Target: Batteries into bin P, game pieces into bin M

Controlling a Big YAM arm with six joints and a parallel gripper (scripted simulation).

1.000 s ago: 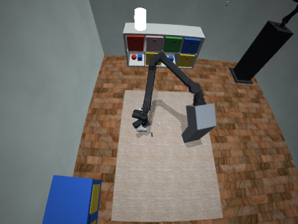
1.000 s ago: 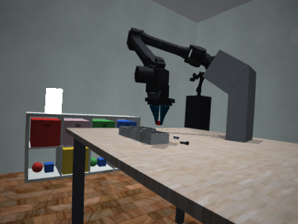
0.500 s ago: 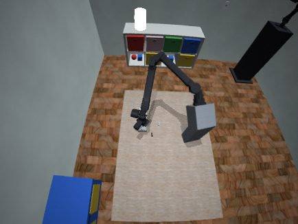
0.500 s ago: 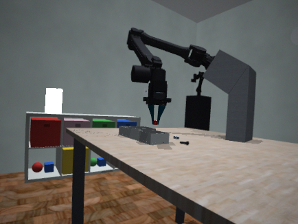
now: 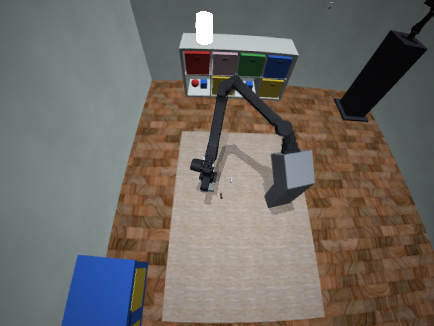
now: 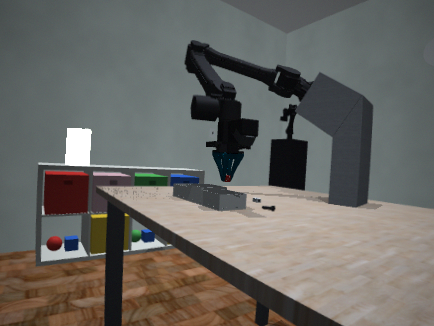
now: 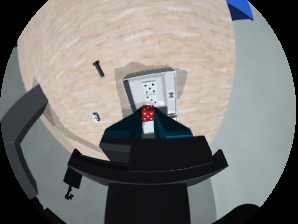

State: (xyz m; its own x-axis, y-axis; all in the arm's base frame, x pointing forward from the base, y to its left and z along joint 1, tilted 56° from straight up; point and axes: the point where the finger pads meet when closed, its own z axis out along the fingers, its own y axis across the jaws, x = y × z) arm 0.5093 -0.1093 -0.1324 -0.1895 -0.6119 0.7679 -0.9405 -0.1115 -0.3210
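Right now the red game piece is right at my hand. From my hand the other things lie so: green piece (17 cm to the right, 6 cm below); then white piece (6 cm below); then black object (9 cm behind, 8 cm to the left, 7 cm below).
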